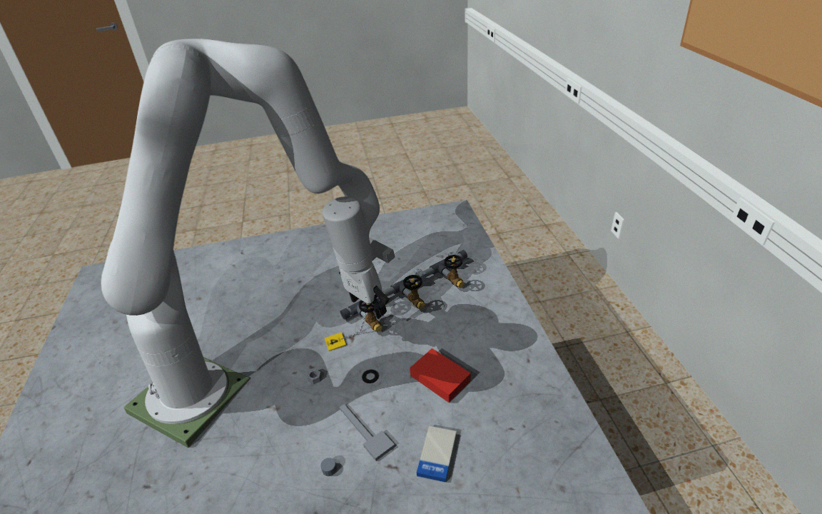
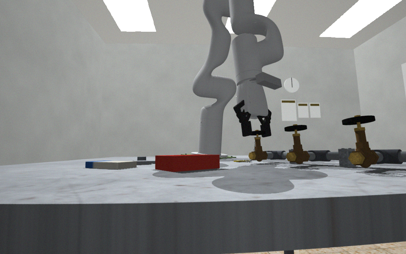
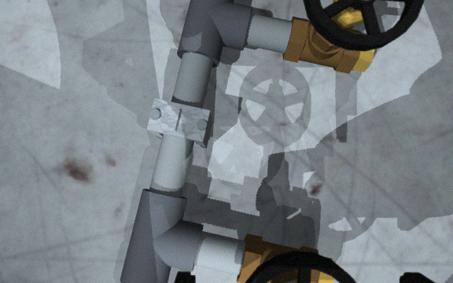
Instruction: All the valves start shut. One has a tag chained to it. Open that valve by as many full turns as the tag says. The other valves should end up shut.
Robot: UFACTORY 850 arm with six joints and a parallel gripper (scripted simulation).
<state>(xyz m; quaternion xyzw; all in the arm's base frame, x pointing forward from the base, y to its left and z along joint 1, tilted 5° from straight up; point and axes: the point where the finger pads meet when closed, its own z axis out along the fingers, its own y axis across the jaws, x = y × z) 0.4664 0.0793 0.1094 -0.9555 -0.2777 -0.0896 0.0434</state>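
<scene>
The yellow tag lies 9 cm below my hand, 9 cm behind it and 2 cm to the right of it. From my hand the other things lie so: black washer (16 cm to the right, 9 cm below, 4 cm behind); then red block (21 cm to the right, 13 cm ahead, 8 cm below); then grey nut (17 cm behind, 12 cm to the right, 8 cm below).
</scene>
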